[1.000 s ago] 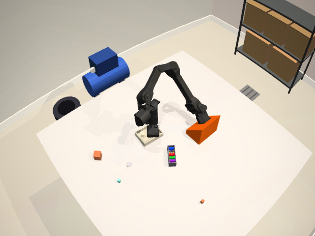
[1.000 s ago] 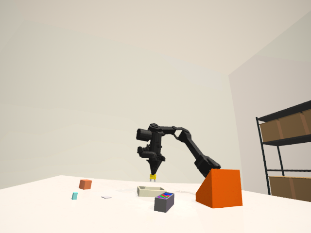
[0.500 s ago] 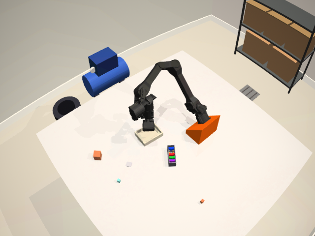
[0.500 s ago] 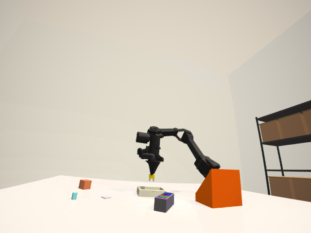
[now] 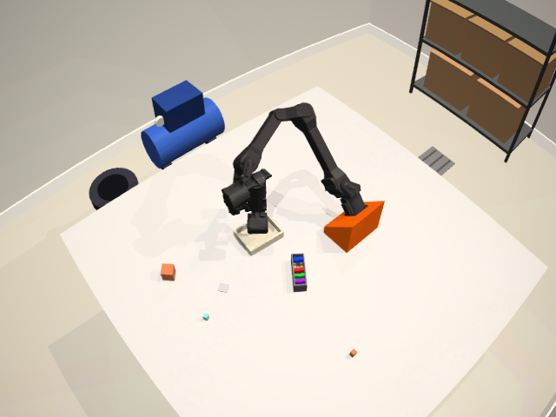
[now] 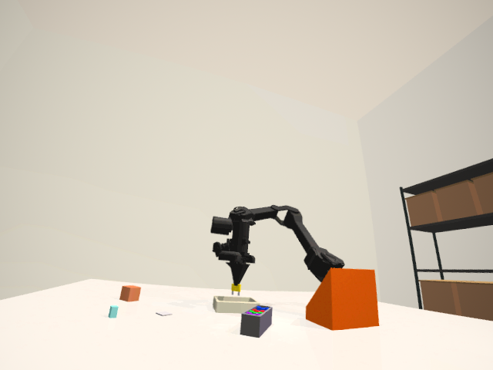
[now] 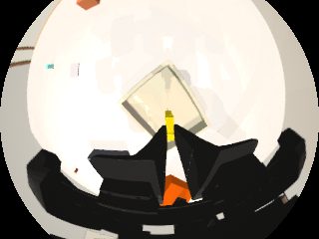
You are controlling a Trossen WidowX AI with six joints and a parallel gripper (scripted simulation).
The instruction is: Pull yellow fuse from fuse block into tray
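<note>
The yellow fuse lies 10 mm below my gripper tip. Also, from my gripper tip: orange cube 320 mm ahead, 60 mm to the right, 50 mm below; then tray 70 mm below; then cyan block 310 mm ahead, 140 mm to the left, 60 mm below.
</note>
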